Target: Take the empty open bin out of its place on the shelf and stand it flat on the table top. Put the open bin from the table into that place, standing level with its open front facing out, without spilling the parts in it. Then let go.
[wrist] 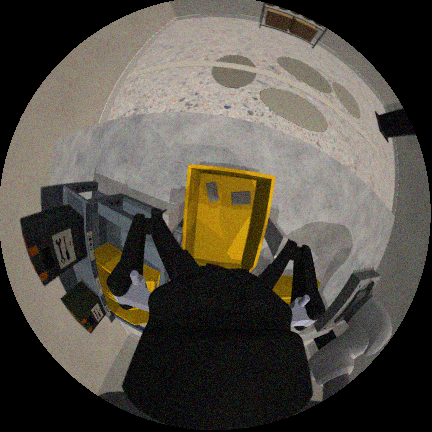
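Seen in the pictures: gripper, fingertip midpoint: [225,215]; arm's base, origin of the base link: [354,303].
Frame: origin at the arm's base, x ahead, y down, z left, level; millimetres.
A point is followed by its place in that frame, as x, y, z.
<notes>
A yellow open bin [225,220] {629, 57, -264} is in the middle of the wrist view, its open side toward the camera. Two small grey flat patches show inside it; I cannot tell if they are parts. My gripper [225,215] {633, 34, -278} is open, its fingers wide apart to the left and right of the bin's near end, with nothing between the fingertips. The blue-grey shelf [90,220] {841, -40, -251} stands at the left, with yellow bin surfaces [107,255] {876, 14, -145} in it, partly hidden by the left finger. More yellow [283,286] {489, 17, -157} shows behind the right finger. The black gripper body hides what lies below the central bin.
The grey table top [150,145] {792, 60, -383} stretches behind the central bin. Dark boxes with orange corners and tool labels [64,246] {867, -92, -217} [82,305] {919, -98, -38} are at the far left. A dark grey panel [273,237] is right of the bin. A grey frame [340,305] {133, 14, -15} and pale rounded arm parts [355,340] are at the lower right.
</notes>
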